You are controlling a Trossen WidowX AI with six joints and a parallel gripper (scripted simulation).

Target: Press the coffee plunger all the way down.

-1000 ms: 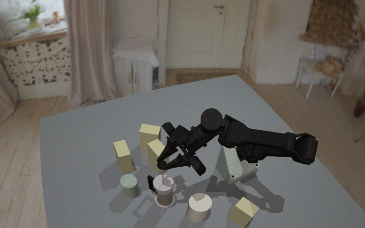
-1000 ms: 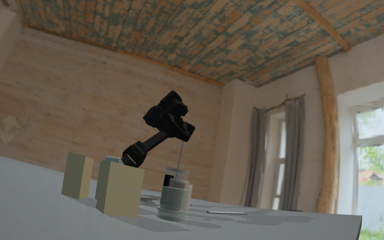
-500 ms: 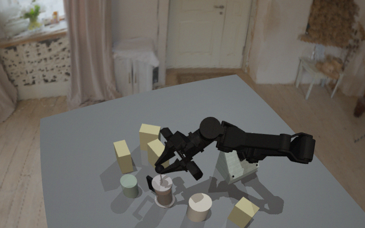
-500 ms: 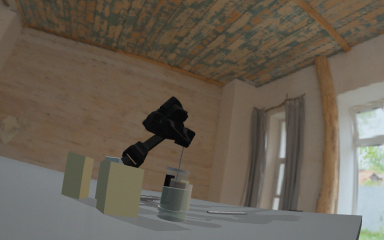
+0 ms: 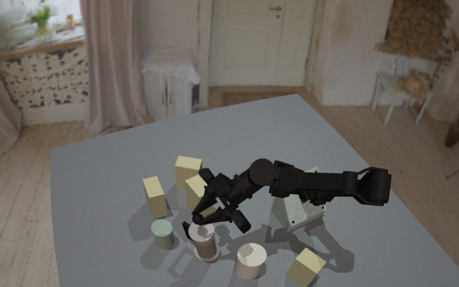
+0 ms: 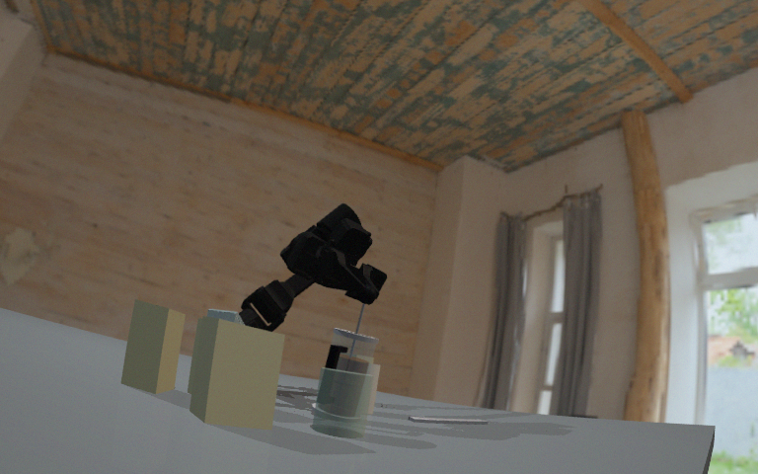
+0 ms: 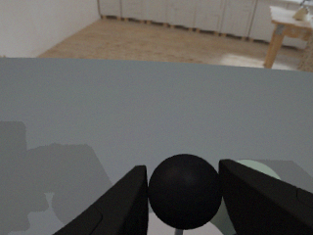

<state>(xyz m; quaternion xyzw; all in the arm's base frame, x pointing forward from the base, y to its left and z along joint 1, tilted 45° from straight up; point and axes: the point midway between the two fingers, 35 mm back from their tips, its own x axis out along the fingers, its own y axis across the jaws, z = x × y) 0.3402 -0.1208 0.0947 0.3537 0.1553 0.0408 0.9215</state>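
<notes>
The coffee press is 20 mm behind my gripper tip, 10 mm to the right of it and 100 mm below it.
</notes>
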